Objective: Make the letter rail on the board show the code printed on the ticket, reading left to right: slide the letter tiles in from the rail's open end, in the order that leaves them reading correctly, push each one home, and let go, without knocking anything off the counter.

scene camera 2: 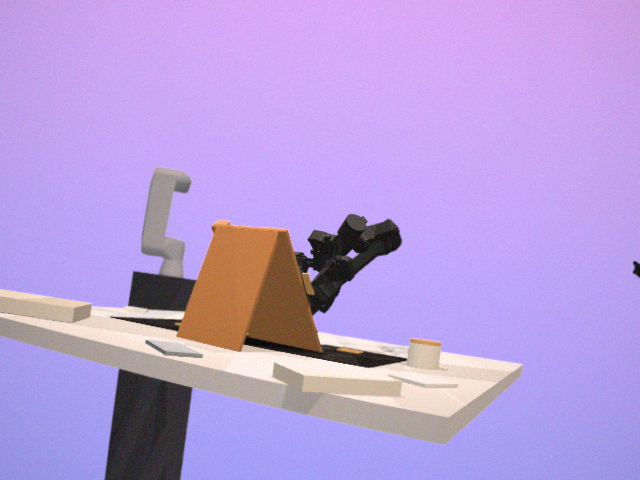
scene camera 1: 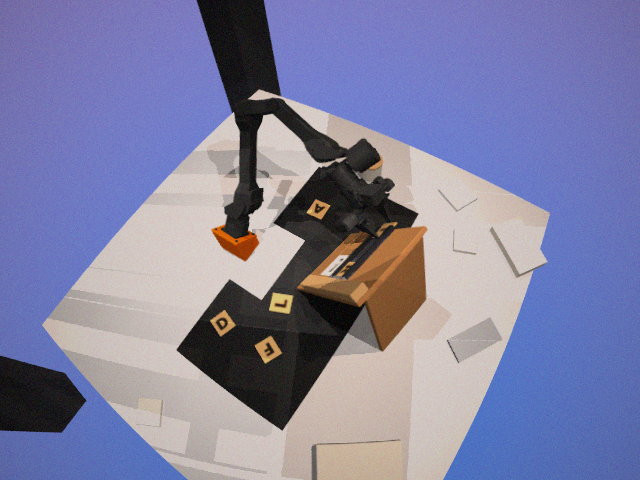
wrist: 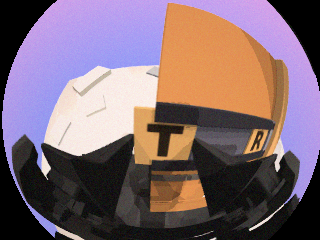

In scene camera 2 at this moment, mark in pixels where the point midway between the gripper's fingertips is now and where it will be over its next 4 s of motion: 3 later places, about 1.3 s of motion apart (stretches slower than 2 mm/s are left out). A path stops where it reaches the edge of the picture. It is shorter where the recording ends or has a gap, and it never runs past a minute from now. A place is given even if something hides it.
My gripper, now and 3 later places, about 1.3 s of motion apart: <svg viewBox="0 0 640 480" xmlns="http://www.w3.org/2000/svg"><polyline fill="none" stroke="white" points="302,283 295,282 285,281 276,280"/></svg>
